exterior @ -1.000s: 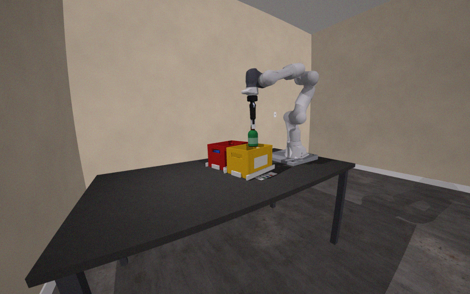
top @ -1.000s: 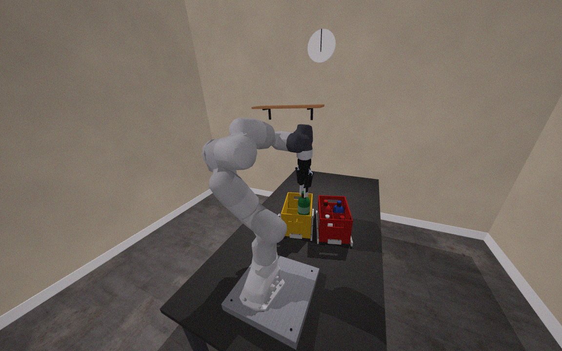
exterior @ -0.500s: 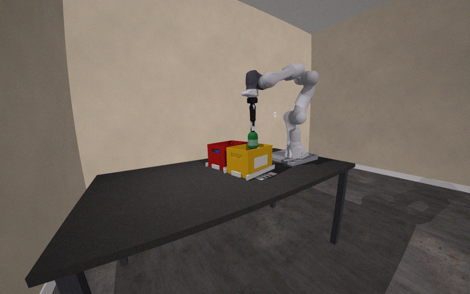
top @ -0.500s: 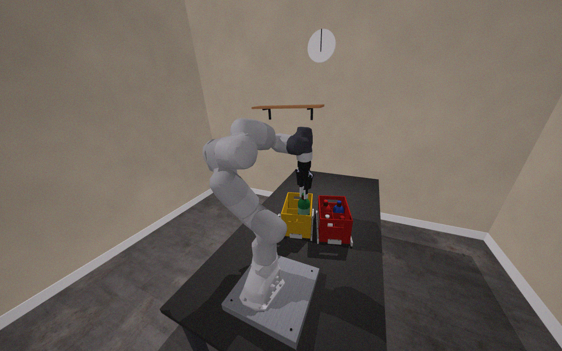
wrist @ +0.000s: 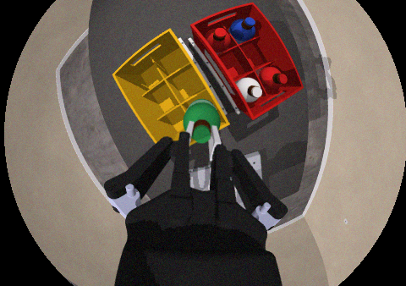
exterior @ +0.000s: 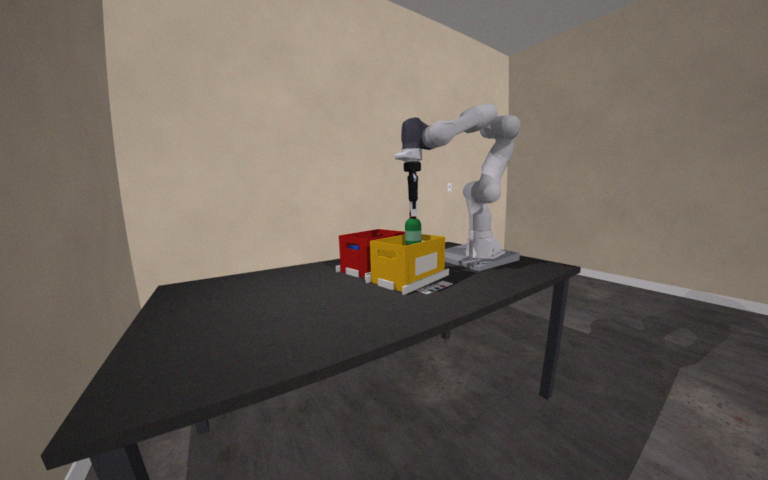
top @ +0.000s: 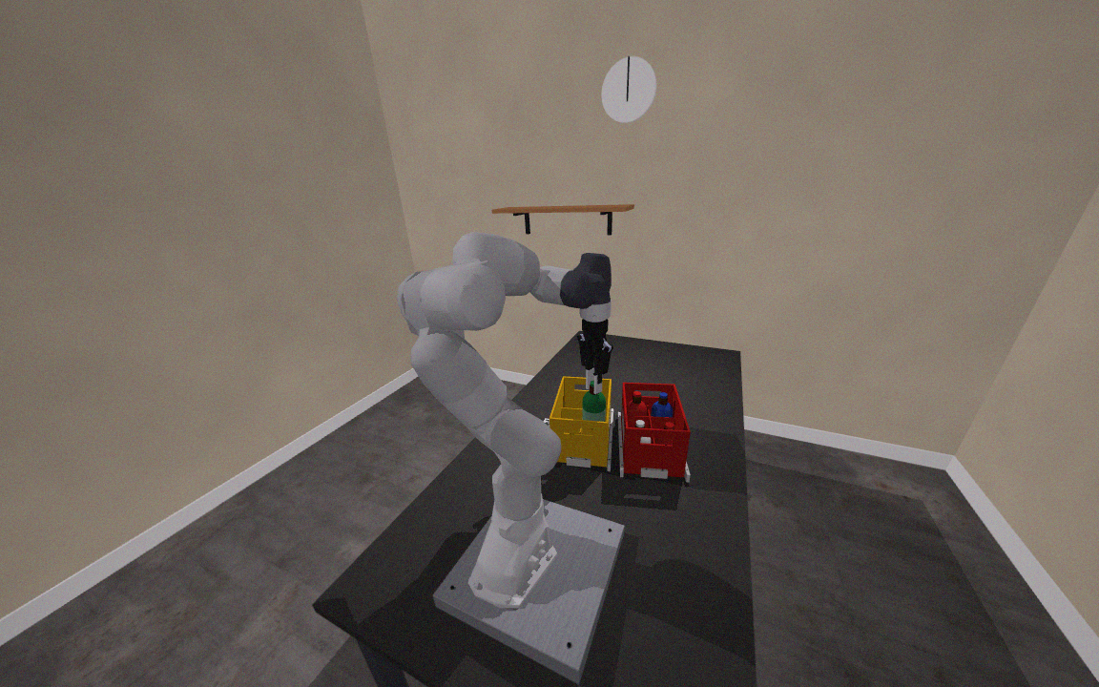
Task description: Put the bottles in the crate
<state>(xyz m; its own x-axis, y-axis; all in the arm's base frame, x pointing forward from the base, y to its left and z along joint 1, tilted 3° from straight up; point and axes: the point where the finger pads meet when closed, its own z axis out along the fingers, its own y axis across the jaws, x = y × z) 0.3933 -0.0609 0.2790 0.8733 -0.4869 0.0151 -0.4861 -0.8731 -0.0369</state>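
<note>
Now: the green-labelled bottle 80 mm below my hand. From my hand the other things lie so: white-capped bottle (20 mm ahead, 140 mm to the right, 210 mm below); then red crate (110 mm ahead, 170 mm to the right, 210 mm below); then yellow crate (80 mm ahead, 60 mm to the left, 210 mm below).
</note>
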